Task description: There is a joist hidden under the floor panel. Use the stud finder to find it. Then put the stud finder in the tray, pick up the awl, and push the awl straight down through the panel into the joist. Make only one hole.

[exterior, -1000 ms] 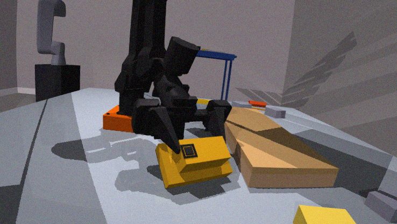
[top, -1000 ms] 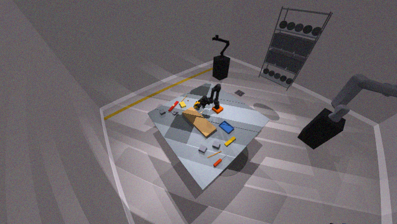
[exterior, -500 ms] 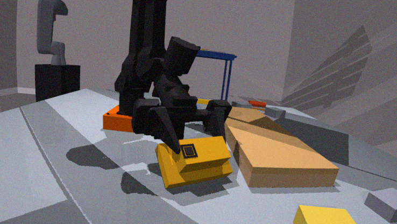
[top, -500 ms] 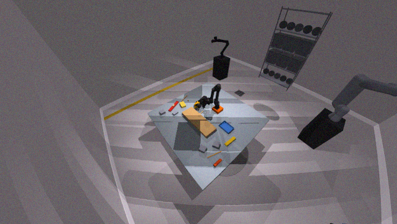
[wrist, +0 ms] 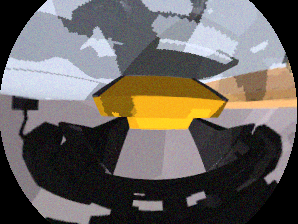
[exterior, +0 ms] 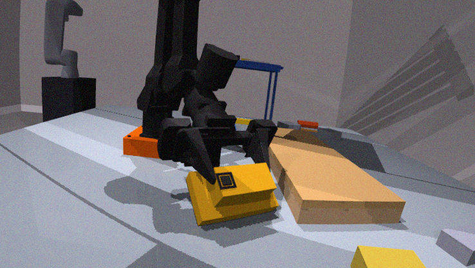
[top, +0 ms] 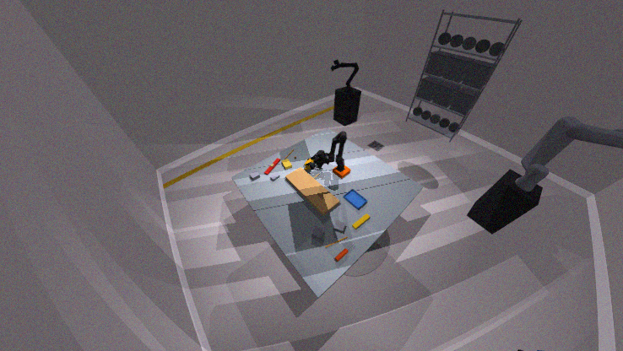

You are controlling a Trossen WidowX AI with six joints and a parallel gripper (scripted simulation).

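Right now the yellow stud finder is 10 mm behind my gripper tip, 10 mm to the right of it and 10 mm below it. From my gripper tip the other things lie so: awl (10 mm behind, 150 mm to the left, 50 mm below); then green square light (20 mm behind, 20 mm to the right, 10 mm above); then yellow block (160 mm ahead, 150 mm to the right, 50 mm below).
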